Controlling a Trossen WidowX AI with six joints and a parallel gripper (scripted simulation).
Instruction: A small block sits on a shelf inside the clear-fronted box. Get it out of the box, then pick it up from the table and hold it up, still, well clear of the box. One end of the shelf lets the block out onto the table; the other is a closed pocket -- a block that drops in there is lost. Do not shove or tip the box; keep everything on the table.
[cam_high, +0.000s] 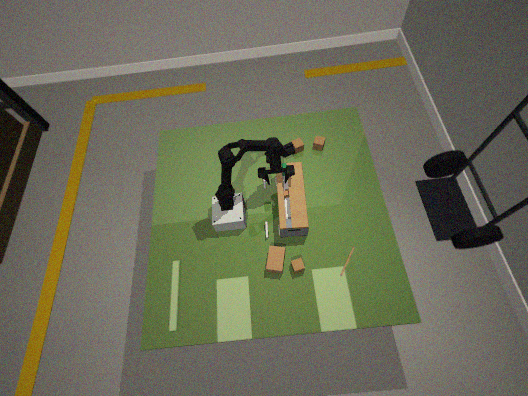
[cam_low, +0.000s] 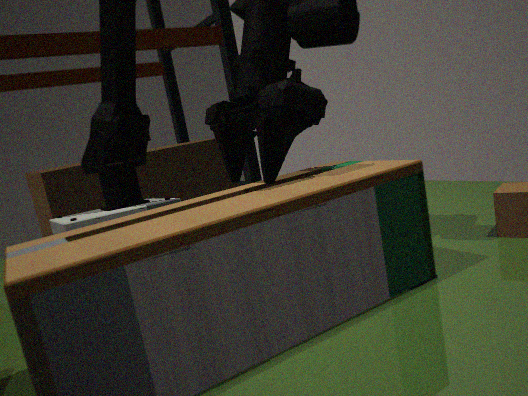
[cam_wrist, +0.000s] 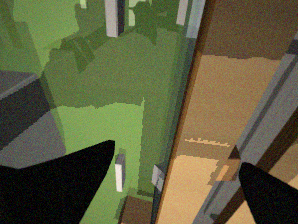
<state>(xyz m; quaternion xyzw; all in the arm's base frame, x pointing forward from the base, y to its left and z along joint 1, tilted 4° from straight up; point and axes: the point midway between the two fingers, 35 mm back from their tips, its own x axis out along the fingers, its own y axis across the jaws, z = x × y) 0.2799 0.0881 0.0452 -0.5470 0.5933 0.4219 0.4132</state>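
Right now my gripper tip is 4 cm short of the small tan block, 4 cm to the left of it and 4 cm above it. Also, from my gripper tip: long box (3 cm ahead, 7 cm to the right, 7 cm below); thin stick (31 cm ahead, 42 cm to the right, 13 cm below).
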